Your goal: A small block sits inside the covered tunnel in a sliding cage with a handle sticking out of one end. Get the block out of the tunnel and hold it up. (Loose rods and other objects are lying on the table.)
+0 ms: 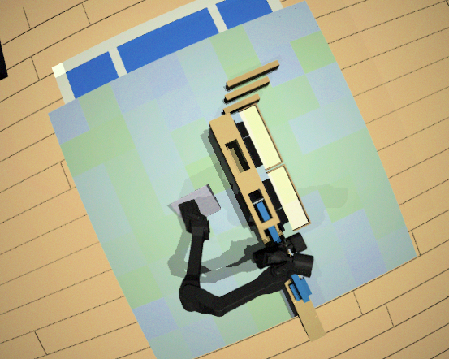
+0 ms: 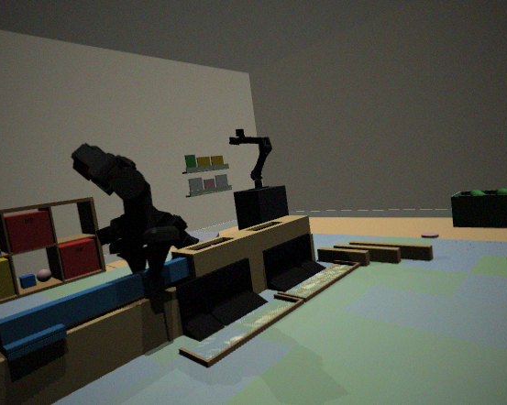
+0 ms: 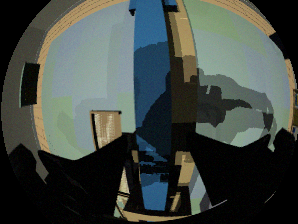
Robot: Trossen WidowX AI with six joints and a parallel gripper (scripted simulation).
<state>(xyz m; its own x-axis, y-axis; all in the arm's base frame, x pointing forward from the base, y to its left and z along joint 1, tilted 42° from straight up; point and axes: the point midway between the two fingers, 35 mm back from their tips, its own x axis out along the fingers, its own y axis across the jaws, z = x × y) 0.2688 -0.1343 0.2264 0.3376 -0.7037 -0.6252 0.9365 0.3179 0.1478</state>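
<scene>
Now: gripper tip 7 cm to the right of the tan covered tunnel, 5 cm above it and 1 cm short of it.
</scene>
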